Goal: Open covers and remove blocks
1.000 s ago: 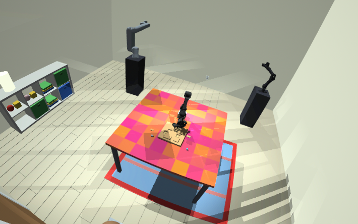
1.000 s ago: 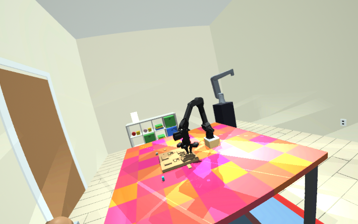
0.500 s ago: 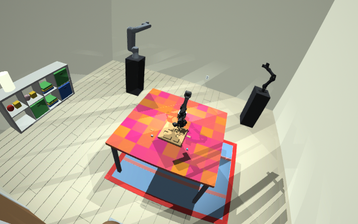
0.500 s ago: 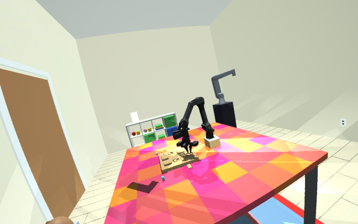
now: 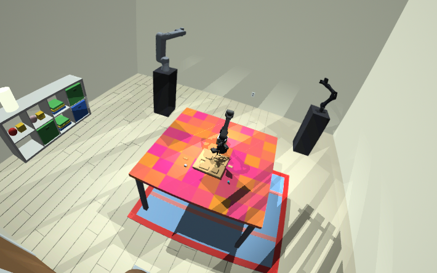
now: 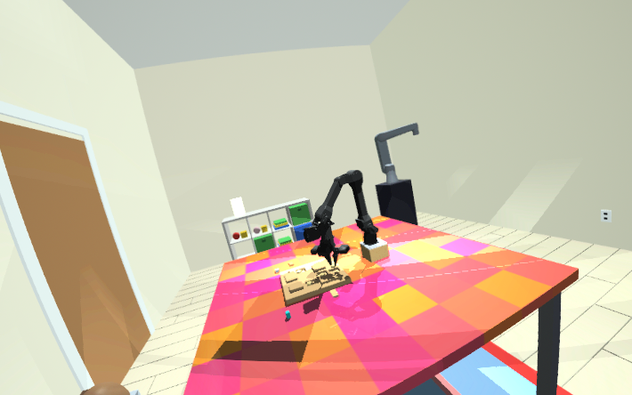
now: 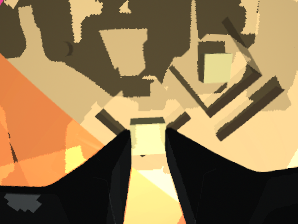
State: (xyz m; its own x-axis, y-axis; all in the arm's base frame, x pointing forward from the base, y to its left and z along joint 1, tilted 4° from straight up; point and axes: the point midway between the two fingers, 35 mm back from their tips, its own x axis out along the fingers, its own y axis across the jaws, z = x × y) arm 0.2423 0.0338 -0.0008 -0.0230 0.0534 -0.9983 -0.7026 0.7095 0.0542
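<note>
The tan wooden puzzle board lies 110 mm ahead of my gripper tip, 20 mm to the right of it and 20 mm below it. Round my gripper tip: cyan block (280 mm ahead, 190 mm to the left, 30 mm below).
</note>
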